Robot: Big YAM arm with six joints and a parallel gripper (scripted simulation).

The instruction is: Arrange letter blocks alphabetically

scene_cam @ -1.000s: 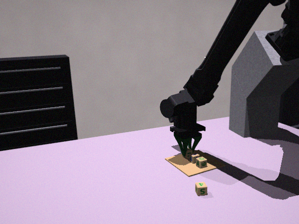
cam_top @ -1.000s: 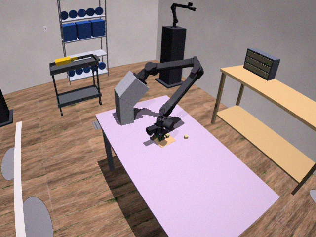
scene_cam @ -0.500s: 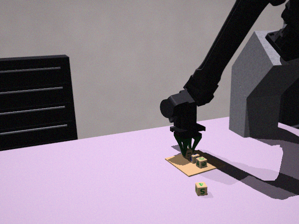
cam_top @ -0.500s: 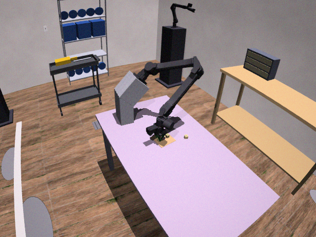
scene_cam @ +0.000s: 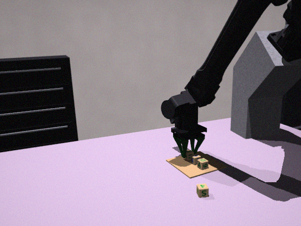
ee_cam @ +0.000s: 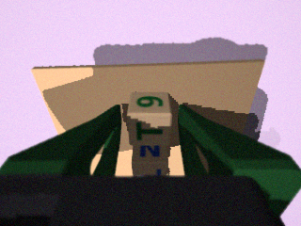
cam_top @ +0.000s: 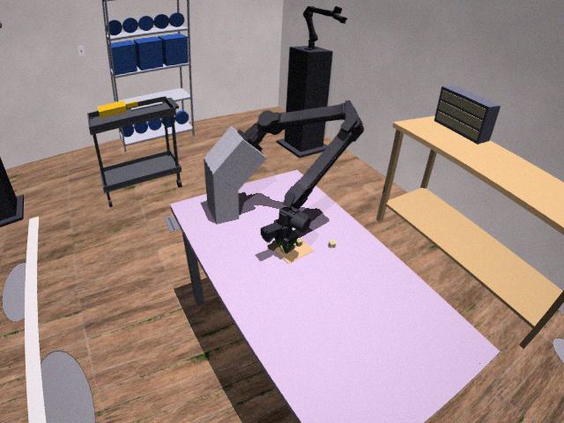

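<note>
Right now my hand is right at the T block. The rest, counted from my hand: D block 8 cm to the left; then L block 4 cm to the left; then tan mat 4 cm to the left, 2 cm below.
</note>
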